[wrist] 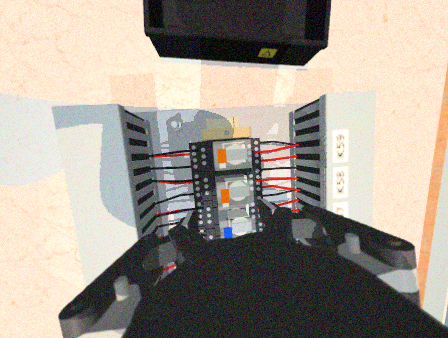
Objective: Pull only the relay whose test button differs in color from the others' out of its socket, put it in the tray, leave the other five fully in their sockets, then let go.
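Frame: origin at the arm's base, x ahead, y left, z up, level; millimetres.
Seen in the pictures: gripper, fingertip midpoint: [228, 214].
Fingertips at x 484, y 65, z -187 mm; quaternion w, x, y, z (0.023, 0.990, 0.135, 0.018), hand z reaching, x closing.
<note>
Pixels of each thing's top centre, then the offset from my fingertips to it. "spot": a spot on its surface instead.
- relay with the blue test button, top centre: [238, 233] dx +3, dy +2, dz +43 mm
- black tray, surface spot: [215, 49] spot: dx -30, dy +160, dz -8 mm
- K58, surface spot: [340, 181] spot: dx +83, dy +49, dz +37 mm
- tan block, top centre: [226, 132] dx -12, dy +80, dz +14 mm
The relay with the blue test button [228, 232] sits in the row of sockets, low in the wrist view, its lower part hidden by the gripper body. Two relays with orange test buttons, the top one [234, 155] and the one below it [235, 191], sit in their black sockets farther up the row. The other three relays do not show. My gripper [228, 214] is open, with nothing held; its fingertips are on either side of the row, near the blue-button relay. The black tray [215, 49] stands beyond the panel at the top.
Slotted grey wire ducts [137, 165] [309, 155] flank the row on both sides, with red and black wires running to the sockets. Labels K59 [340, 146] and K58 [340, 181] are on the right side. A tan block [215, 132] lies beyond the top socket.
</note>
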